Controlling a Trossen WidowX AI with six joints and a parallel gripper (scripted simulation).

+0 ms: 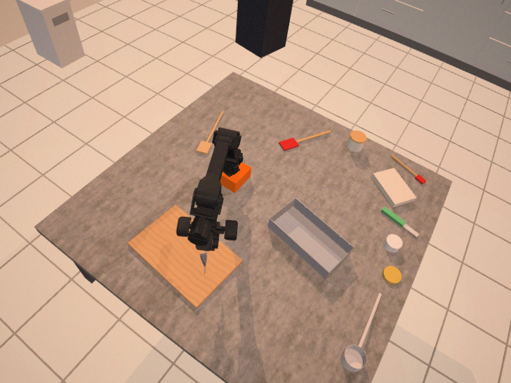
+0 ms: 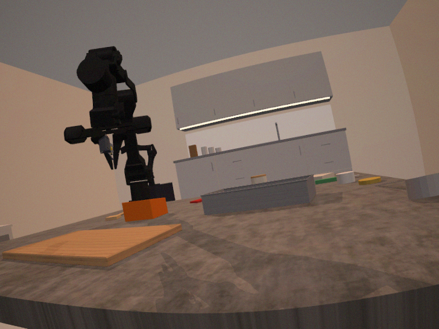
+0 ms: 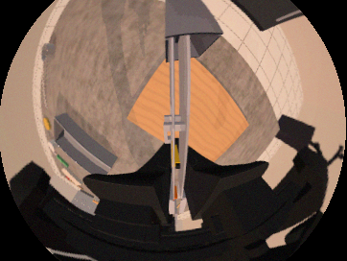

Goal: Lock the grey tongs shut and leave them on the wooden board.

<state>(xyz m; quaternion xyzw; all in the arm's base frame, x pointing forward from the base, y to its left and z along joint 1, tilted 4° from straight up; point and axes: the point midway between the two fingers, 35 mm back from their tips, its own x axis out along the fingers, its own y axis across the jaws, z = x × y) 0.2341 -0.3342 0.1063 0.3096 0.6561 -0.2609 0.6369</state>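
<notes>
My gripper tip is now 150 mm above the wooden board, 90 mm past it and 40 mm to the left of it. Also, from my gripper tip: grey roasting tin (340 mm to the left, 200 mm ahead, 130 mm below); yellow disc (520 mm ahead, 460 mm to the left, 150 mm below); white cylinder (580 mm to the left, 450 mm ahead, 140 mm below).
</notes>
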